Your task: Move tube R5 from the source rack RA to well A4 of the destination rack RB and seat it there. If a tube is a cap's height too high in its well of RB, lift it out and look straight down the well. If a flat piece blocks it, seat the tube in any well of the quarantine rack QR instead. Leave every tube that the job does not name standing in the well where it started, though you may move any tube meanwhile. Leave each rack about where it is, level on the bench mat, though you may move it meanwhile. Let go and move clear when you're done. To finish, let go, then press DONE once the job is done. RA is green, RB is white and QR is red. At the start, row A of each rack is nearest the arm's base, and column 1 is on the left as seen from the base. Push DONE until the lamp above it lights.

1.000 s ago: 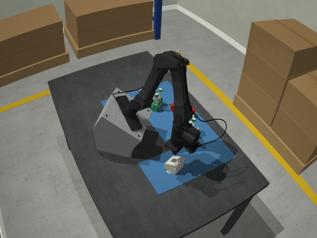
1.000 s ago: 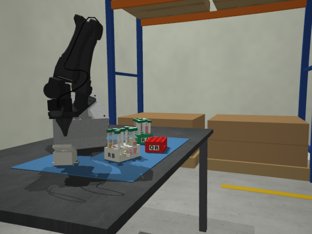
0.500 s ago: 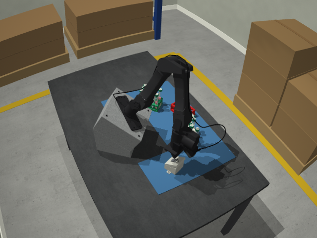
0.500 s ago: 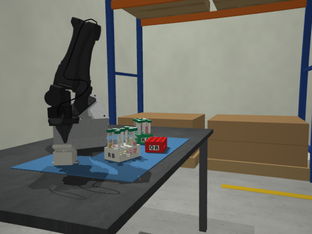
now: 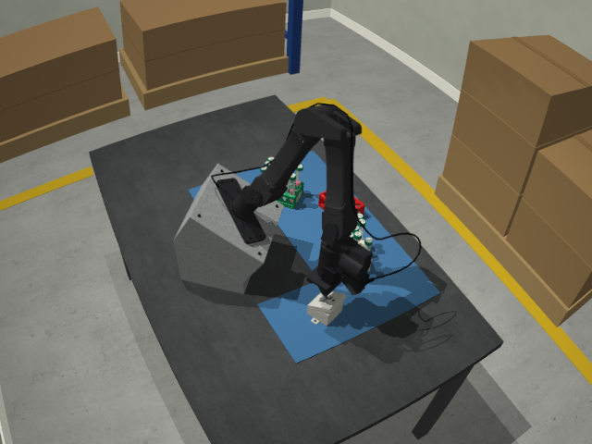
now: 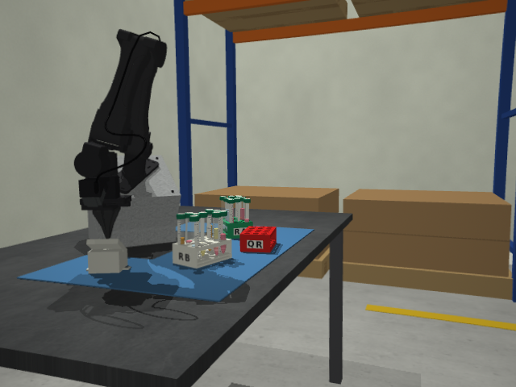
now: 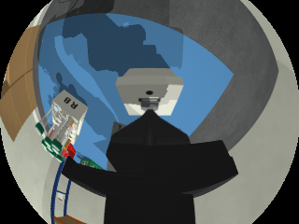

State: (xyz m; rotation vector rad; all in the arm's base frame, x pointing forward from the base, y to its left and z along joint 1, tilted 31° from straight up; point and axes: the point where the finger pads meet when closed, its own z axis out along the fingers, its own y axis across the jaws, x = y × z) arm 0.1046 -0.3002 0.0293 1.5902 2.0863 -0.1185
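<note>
The grey done button box lies 40 mm below my hand. The rest, counted from my hand: red rack QR (320 mm ahead, 270 mm to the left, 60 mm below); green rack RA (210 mm ahead, 440 mm to the left, 60 mm below); white rack RB (200 mm ahead, 100 mm to the left, 60 mm below).
</note>
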